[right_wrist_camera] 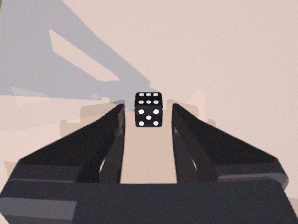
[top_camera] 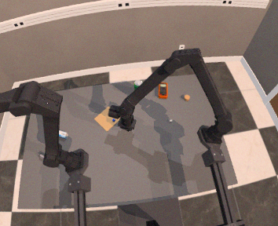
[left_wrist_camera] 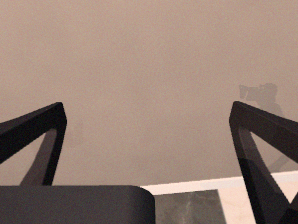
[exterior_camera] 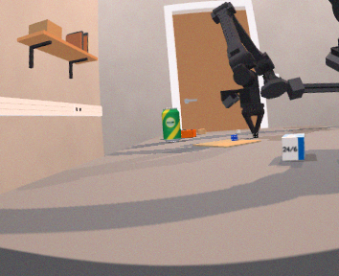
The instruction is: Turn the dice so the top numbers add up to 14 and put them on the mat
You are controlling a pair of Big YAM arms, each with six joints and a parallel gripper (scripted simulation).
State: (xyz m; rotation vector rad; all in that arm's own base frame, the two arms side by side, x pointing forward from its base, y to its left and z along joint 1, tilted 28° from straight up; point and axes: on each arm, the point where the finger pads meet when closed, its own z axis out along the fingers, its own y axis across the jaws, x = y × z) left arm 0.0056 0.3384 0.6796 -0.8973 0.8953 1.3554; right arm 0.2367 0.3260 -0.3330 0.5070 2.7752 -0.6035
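My right hand is 10 mm above the black die. The rest, counted from my right hand: blue die (90 mm ahead, 90 mm to the left, 10 mm below); then mat (110 mm ahead, 130 mm to the left, 20 mm below).
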